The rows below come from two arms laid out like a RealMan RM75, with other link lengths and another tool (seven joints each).
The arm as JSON. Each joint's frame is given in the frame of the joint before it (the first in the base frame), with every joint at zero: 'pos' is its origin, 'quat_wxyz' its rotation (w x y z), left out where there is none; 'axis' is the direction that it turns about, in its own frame. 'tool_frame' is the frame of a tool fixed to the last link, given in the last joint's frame.
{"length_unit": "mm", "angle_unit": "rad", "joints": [
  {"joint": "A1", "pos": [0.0, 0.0, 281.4], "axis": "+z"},
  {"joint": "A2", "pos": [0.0, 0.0, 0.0], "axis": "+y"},
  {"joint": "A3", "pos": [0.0, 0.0, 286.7], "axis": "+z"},
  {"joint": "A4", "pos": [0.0, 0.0, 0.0], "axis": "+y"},
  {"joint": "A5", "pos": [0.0, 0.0, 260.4], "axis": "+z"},
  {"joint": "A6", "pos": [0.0, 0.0, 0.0], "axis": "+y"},
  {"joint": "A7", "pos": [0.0, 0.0, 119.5], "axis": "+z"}
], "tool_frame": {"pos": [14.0, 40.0, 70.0], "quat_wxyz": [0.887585, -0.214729, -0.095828, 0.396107]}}
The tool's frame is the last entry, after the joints.
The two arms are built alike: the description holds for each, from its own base.
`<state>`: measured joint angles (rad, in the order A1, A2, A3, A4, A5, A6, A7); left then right.
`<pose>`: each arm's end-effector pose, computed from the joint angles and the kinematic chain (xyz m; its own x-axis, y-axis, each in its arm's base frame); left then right.
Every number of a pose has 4 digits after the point.
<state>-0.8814 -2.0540 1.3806 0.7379 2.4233 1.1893 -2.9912 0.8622 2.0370 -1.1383 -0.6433 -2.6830 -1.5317 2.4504</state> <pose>-0.1718 0.4854 -0.1011 0.8764 0.4170 -0.2409 0.4585 -0.8756 0.1523 0.2643 0.3891 -0.0550 -0.2357 -0.9714 0.0296 -0.9715 0.2348 -0.0318</pose>
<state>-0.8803 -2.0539 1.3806 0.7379 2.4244 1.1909 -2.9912 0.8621 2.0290 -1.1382 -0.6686 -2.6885 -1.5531 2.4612</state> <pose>-0.1726 0.4849 -0.1011 0.8755 0.4180 -0.2426 0.4599 -0.8747 0.1528 0.2618 0.3923 -0.0472 -0.2346 -0.9719 0.0209 -0.9715 0.2336 -0.0402</pose>
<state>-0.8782 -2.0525 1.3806 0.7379 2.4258 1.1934 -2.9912 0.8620 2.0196 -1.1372 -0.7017 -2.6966 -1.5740 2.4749</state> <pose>-0.1743 0.4846 -0.1004 0.8737 0.4200 -0.2454 0.4627 -0.8733 0.1526 0.2585 0.3974 -0.0377 -0.2297 -0.9733 0.0037 -0.9721 0.2292 -0.0501</pose>
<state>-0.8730 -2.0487 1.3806 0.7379 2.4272 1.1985 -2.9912 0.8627 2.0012 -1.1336 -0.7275 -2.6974 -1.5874 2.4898</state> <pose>-0.1782 0.4838 -0.0987 0.8697 0.4255 -0.2500 0.4693 -0.8699 0.1520 0.2567 0.4048 -0.0254 -0.2287 -0.9732 -0.0246 -0.9717 0.2298 -0.0548</pose>
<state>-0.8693 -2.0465 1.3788 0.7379 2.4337 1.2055 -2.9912 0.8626 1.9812 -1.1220 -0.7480 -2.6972 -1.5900 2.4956</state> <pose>-0.1819 0.4829 -0.0974 0.8654 0.4296 -0.2579 0.4754 -0.8666 0.1515 0.2563 0.4134 -0.0127 -0.2229 -0.9730 -0.0592 -0.9727 0.2260 -0.0519</pose>
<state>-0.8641 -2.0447 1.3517 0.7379 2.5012 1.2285 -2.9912 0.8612 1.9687 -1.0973 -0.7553 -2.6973 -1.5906 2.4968</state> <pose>-0.1966 0.4826 -0.0908 0.8456 0.4397 -0.3026 0.4932 -0.8605 0.1278 0.2570 0.4188 -0.0040 -0.2298 -0.9695 -0.0848 -0.9717 0.2335 -0.0368</pose>
